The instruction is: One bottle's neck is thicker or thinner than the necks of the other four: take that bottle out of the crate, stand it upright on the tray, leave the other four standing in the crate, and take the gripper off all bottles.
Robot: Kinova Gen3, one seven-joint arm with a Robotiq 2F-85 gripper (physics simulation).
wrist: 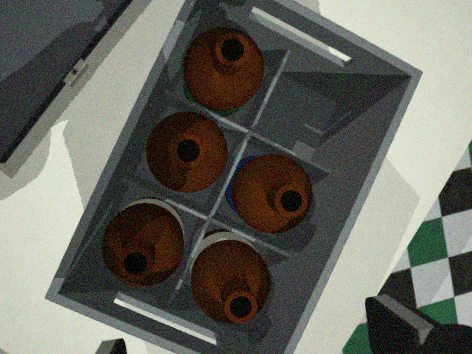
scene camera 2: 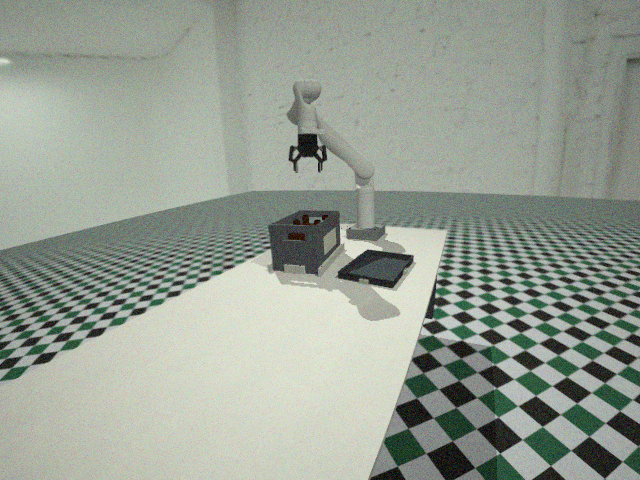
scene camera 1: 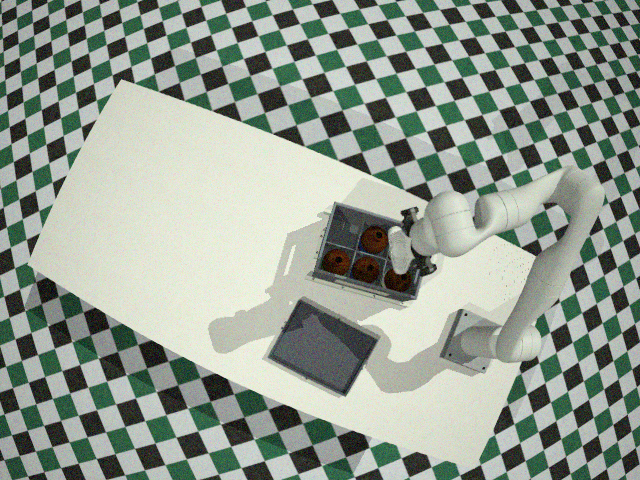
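Dark tray: point(wrist: 50, 50) and point(scene camera 1: 331, 330) are one and the same spot on it.
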